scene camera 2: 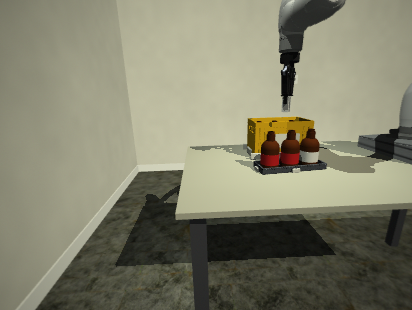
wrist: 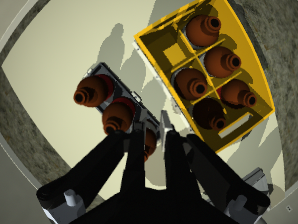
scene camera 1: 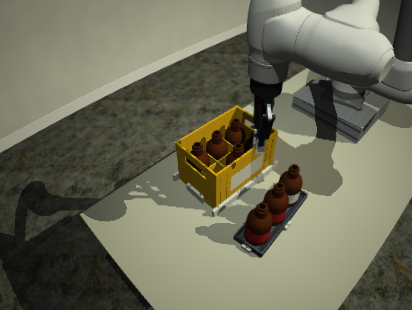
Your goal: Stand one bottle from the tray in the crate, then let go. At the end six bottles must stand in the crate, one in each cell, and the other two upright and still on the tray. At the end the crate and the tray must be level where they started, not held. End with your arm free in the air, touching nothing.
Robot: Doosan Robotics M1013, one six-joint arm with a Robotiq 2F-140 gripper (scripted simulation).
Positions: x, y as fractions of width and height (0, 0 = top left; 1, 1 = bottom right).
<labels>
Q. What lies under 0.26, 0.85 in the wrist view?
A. My gripper.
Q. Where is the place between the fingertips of my gripper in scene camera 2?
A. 0.69, 0.36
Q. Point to a glass bottle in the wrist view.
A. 0.74, 0.28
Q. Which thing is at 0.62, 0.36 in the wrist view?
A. A glass bottle.
</labels>
